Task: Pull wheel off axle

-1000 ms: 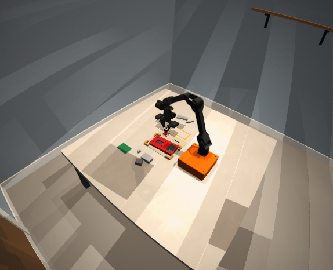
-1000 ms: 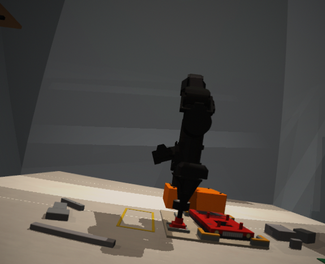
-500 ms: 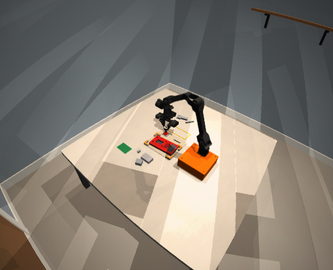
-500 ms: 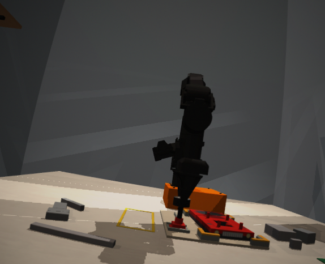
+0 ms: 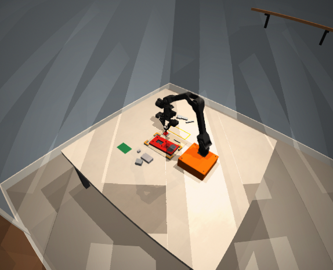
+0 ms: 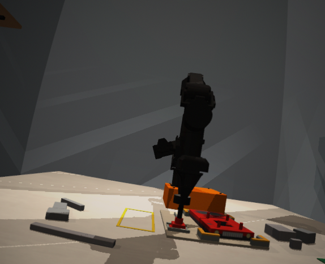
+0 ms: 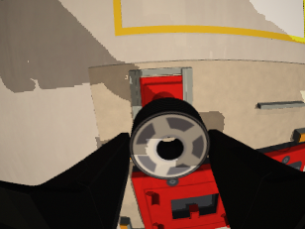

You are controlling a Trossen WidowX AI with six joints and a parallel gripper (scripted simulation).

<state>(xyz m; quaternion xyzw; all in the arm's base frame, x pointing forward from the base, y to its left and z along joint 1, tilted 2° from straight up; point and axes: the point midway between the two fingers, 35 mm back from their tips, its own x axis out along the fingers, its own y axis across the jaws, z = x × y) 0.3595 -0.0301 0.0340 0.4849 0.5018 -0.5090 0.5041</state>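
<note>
Now: gripper tip 4 cm above the black axle. Round my gripper tip: long grey bar 15 cm ahead, 20 cm to the right, 7 cm below; wheel right at my gripper tip; green patch 13 cm ahead, 33 cm to the left, 7 cm below.
</note>
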